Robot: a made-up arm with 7 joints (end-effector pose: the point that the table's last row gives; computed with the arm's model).
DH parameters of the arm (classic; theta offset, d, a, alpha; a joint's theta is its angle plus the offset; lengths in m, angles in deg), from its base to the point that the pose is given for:
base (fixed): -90 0.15 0 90
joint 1: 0 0.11 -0.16 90
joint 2: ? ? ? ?
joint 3: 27.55 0.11 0.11 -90
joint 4: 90 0.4 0.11 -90
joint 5: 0 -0.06 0.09 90
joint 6: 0 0.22 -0.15 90
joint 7: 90 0.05 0.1 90
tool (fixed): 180 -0.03 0 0
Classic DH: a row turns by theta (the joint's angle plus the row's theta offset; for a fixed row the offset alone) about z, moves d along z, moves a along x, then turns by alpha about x.
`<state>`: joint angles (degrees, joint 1 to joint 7).
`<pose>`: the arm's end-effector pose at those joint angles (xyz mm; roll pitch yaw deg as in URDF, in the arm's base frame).
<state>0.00 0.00 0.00 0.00 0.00 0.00 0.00</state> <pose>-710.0 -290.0 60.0 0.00 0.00 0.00</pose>
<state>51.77 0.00 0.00 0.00 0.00 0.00 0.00</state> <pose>-710.0 -250.1 322.1 -51.77 0.00 0.00</pose>
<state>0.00 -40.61 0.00 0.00 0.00 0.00 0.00</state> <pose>-272.6 -572.2 60.0 0.00 0.00 40.61</pose>
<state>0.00 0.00 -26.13 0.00 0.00 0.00 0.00</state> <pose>-539.5 -584.6 60.0 0.00 0.00 26.13</pose>
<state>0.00 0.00 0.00 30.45 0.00 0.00 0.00</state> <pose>-710.0 -264.7 113.0 -30.45 0.00 0.00</pose>
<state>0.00 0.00 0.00 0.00 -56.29 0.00 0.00</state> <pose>-492.8 -290.0 -166.1 0.00 -56.29 0.00</pose>
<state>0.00 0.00 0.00 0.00 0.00 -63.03 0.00</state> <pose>-710.0 -102.2 113.8 63.03 0.00 0.00</pose>
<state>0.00 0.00 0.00 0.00 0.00 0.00 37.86</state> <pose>-670.6 -290.0 4.9 0.00 -37.86 0.00</pose>
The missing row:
joint 2: -27.55 0 0.2594 0
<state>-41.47 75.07 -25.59 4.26 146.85 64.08 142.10</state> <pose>-741.9 -56.2 155.1 86.68 2.24 -17.08</pose>
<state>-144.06 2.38 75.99 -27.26 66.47 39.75 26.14</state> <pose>-592.3 -365.8 288.4 160.66 -4.18 46.33</pose>
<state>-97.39 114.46 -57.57 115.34 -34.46 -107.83 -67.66</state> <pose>-835.0 45.3 805.1 114.43 -0.88 83.82</pose>
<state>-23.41 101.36 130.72 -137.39 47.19 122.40 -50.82</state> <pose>200.2 134.7 -360.3 -19.73 11.64 161.33</pose>
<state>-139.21 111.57 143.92 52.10 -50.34 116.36 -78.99</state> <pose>-38.5 401.7 -149.0 79.23 55.57 -63.56</pose>
